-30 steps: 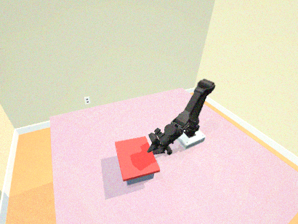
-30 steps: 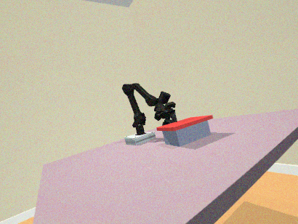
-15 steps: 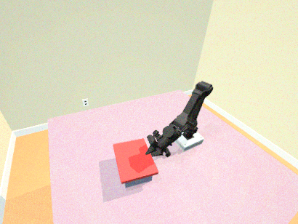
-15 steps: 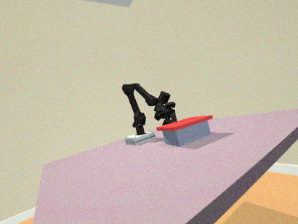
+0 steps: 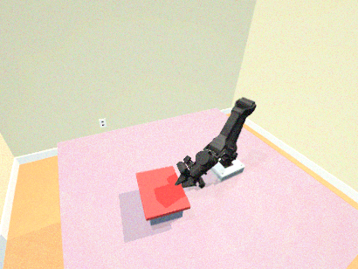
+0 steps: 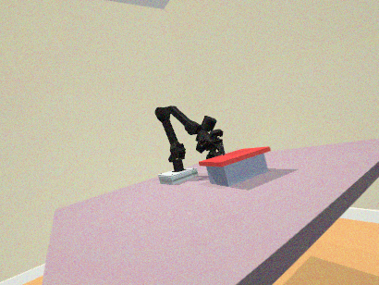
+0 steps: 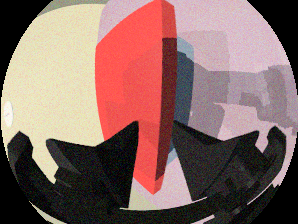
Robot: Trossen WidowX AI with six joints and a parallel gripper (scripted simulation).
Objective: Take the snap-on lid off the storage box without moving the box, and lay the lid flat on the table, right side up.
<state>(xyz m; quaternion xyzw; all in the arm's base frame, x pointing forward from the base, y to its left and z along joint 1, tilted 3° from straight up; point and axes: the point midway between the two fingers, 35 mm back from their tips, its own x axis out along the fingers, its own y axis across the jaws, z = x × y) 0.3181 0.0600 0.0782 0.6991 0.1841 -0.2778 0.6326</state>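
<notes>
My gripper tip is now 80 mm short of the red lid and 10 mm to the left of it. Also, from my gripper tip: grey-blue storage box 80 mm ahead, 40 mm below, 10 mm to the right.
</notes>
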